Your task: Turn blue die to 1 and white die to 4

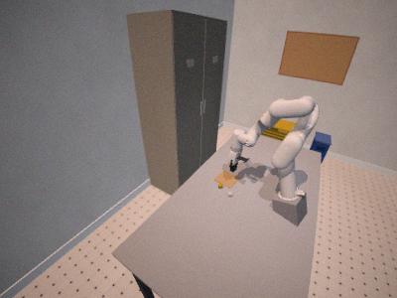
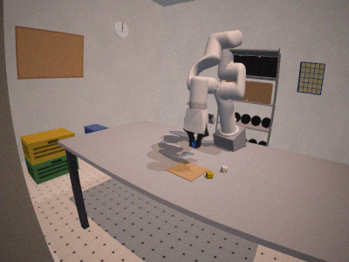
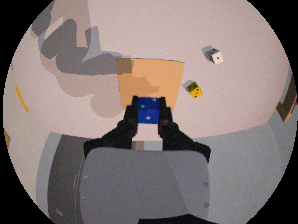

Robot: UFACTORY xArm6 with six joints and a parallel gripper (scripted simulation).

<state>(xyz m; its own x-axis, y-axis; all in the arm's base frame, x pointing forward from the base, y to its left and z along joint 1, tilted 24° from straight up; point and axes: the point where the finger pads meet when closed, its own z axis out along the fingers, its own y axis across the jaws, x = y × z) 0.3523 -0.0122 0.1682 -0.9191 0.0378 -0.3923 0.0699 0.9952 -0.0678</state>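
The tan mat lies 40 mm ahead of my hand and 120 mm below it. The rest, counted from my hand: blue die (10 mm below); yellow die (40 mm ahead, 100 mm to the left, 110 mm below); white die (50 mm behind, 140 mm to the left, 110 mm below).
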